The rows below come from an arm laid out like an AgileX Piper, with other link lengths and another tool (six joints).
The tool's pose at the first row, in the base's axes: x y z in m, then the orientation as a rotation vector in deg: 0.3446, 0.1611, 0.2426, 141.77, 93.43, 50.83
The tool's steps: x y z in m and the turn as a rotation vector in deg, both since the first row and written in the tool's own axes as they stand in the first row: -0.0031, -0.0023, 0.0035, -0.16, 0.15, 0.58; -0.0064, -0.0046, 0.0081, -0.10, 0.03, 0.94; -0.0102, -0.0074, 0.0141, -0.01, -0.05, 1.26; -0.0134, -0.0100, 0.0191, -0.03, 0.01, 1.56; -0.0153, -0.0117, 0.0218, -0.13, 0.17, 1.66; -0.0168, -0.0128, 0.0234, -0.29, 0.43, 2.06
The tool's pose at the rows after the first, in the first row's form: 0.3435, 0.1604, 0.2376, 142.26, 92.70, 51.20; 0.3429, 0.1598, 0.2315, 142.67, 92.32, 51.04; 0.3424, 0.1594, 0.2239, 143.06, 92.02, 50.91; 0.3418, 0.1591, 0.2175, 143.36, 91.69, 51.04; 0.3412, 0.1589, 0.2138, 143.39, 91.54, 51.33; 0.3406, 0.1586, 0.2114, 143.68, 91.04, 51.83
